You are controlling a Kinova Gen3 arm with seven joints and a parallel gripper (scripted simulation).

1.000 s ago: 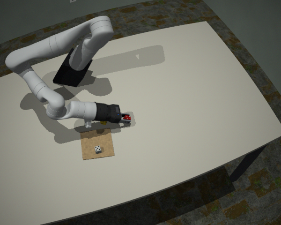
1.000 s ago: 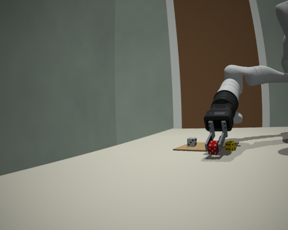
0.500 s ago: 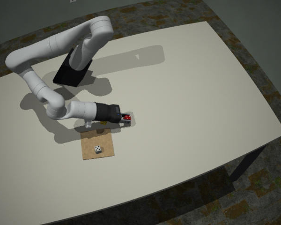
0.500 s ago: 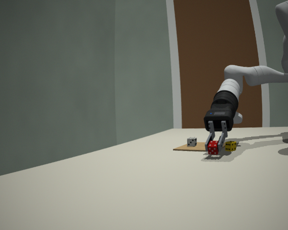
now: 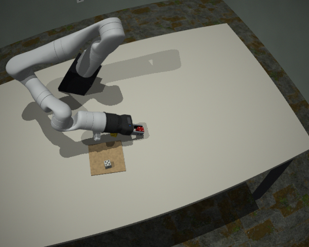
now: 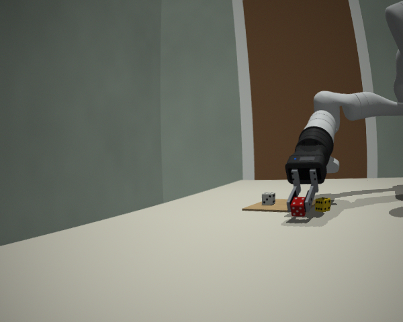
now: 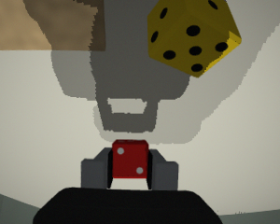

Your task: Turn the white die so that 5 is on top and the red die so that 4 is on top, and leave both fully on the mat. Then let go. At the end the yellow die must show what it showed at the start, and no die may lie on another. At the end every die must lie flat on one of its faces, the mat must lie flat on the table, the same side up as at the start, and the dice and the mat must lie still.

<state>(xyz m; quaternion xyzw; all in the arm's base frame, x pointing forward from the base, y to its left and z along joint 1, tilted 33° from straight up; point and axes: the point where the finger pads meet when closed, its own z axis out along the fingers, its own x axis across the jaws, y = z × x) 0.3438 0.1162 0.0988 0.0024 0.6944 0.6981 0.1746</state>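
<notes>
The yellow die is 3 cm behind my hand, 10 cm to the right of it and 2 cm below it. Round my hand: red die 1 cm to the left, 1 cm below; white die 10 cm ahead, 16 cm to the right, 2 cm below; brown mat 6 cm ahead, 16 cm to the right, 3 cm below.
</notes>
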